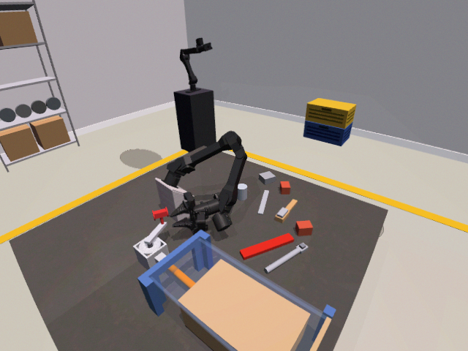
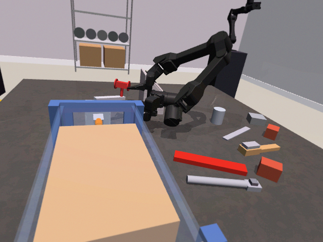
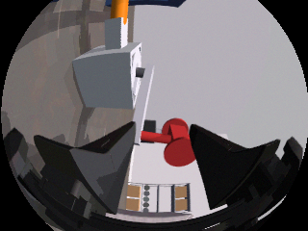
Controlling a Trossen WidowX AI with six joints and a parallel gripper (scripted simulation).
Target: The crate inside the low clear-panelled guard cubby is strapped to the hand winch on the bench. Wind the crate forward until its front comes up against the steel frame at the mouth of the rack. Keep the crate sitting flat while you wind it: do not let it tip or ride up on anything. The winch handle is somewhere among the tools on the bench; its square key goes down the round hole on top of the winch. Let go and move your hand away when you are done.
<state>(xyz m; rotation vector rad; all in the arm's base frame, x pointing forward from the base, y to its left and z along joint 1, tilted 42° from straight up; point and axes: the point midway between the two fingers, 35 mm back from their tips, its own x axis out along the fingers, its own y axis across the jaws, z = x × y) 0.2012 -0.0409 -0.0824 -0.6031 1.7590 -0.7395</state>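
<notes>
Right now my gripper tip is 2 cm past the winch handle, 5 cm to the left of it and 2 cm above it. From my gripper tip the other things lie so: red bar 28 cm ahead, 25 cm to the left, 12 cm below; then white winch 12 cm to the right, 10 cm below; then red knob 4 cm behind, 2 cm to the right, 1 cm above.
</notes>
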